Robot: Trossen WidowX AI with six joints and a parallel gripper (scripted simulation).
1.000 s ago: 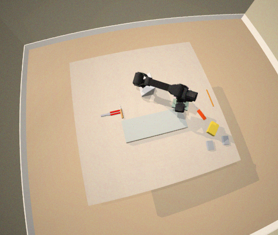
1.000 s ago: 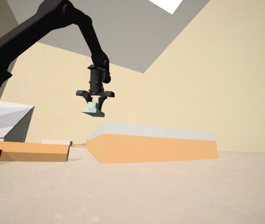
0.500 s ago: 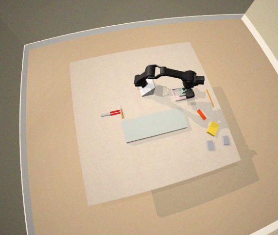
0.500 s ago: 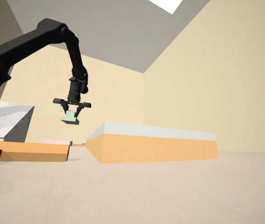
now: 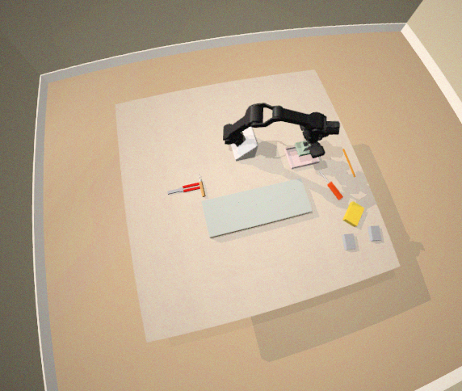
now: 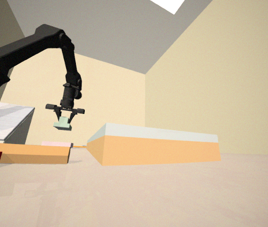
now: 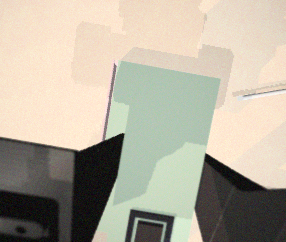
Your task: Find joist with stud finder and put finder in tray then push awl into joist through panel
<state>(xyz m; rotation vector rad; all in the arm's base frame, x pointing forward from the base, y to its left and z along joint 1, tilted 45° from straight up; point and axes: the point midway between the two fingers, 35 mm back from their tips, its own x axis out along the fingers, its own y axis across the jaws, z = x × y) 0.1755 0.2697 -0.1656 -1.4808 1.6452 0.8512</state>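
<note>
My gripper tip is 10 mm to the left of the pink tray and 110 mm above it. Also, from my gripper tip: yellow block 390 mm ahead, 120 mm to the left, 100 mm below; then stud finder 20 mm to the right, 20 mm above; then thin orange stick 110 mm ahead, 250 mm to the left, 120 mm below.
</note>
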